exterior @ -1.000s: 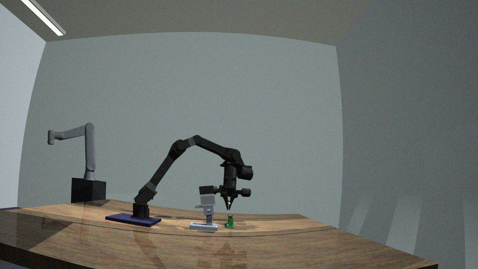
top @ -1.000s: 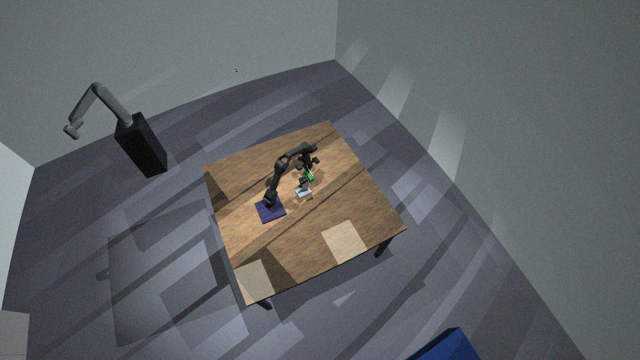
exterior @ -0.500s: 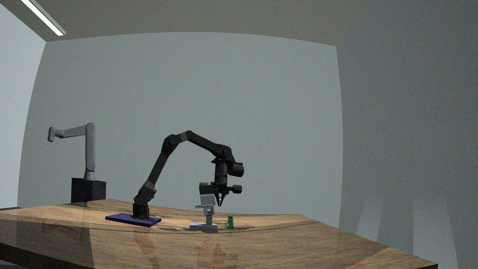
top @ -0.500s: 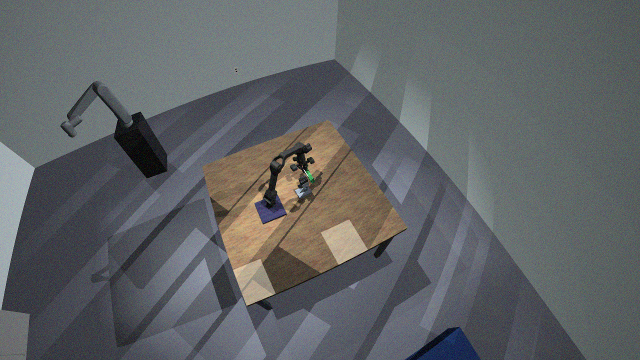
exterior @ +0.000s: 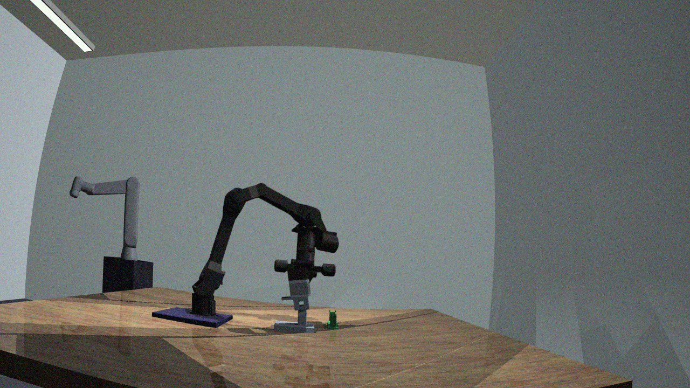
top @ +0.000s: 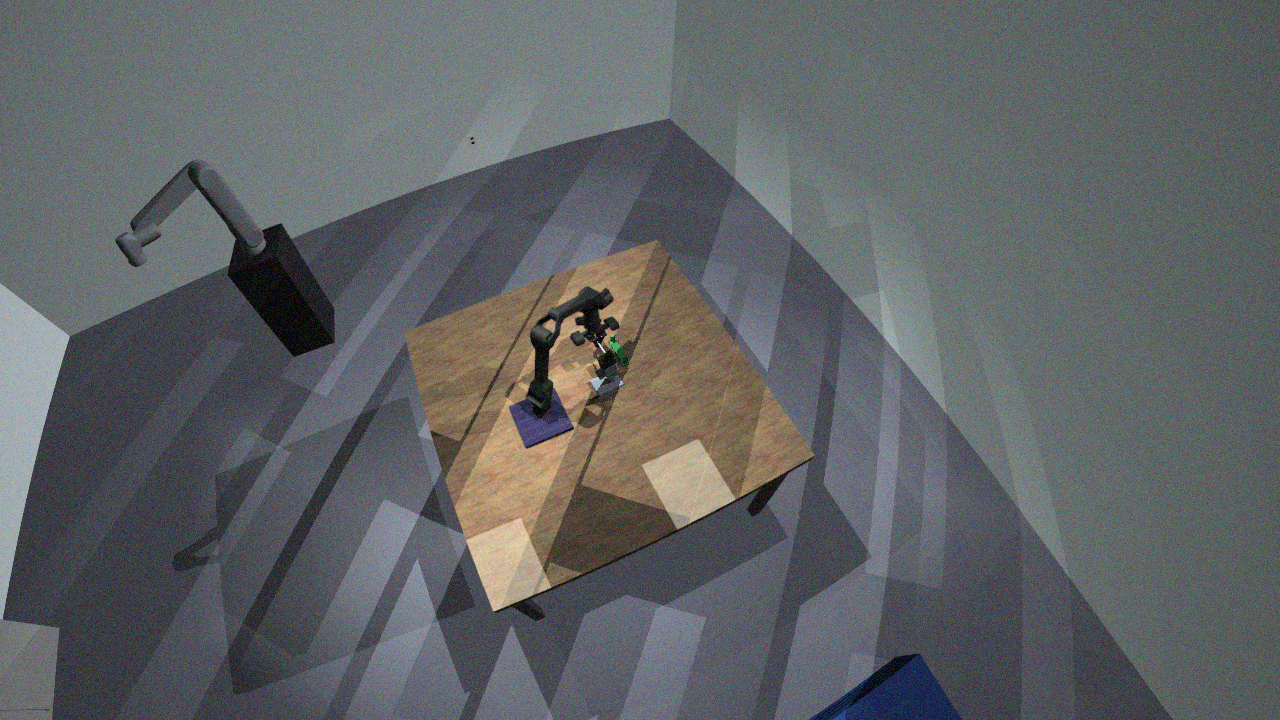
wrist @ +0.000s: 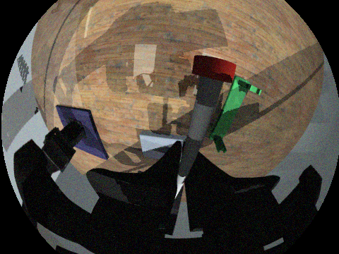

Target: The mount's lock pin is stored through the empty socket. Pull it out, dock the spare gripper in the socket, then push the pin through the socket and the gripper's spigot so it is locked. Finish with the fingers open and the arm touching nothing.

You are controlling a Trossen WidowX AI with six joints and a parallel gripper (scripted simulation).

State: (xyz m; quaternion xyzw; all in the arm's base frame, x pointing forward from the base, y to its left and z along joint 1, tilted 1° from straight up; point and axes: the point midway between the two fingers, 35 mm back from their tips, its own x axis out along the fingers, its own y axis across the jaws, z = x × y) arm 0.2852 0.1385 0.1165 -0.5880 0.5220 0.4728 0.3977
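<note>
Now: the grey mount 11 cm to the right of my gripper tip and 4 cm below it. The rest, counted from my gripper tip: green pin cradle: 9 cm ahead, 7 cm below, 1 cm to the left; spare gripper: 11 cm to the right, 3 cm above.
</note>
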